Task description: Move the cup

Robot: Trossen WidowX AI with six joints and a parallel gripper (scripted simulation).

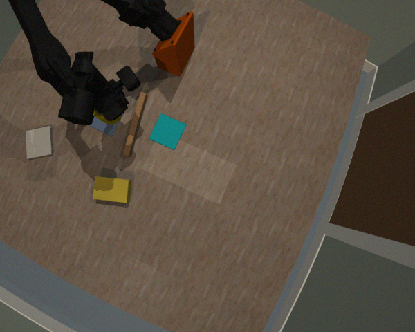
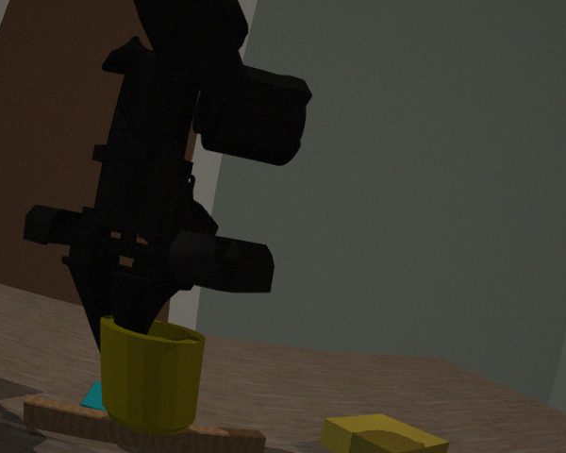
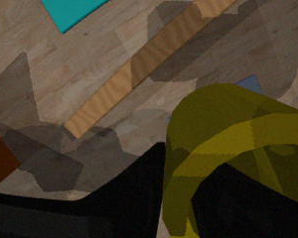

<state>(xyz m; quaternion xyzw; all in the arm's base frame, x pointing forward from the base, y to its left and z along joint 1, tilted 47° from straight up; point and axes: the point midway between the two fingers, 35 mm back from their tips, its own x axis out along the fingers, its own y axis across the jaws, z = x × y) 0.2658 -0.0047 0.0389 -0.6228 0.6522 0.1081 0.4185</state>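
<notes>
My gripper tip is 150 mm to the right of the teal pad, 90 mm above it and 20 mm past it. Round my gripper tip: yellow cup (20 mm ahead, 10 mm to the right); blue pad (90 mm below, 50 mm to the right, 40 mm ahead); wooden bar (80 mm below, 50 mm to the left, 10 mm ahead).
</notes>
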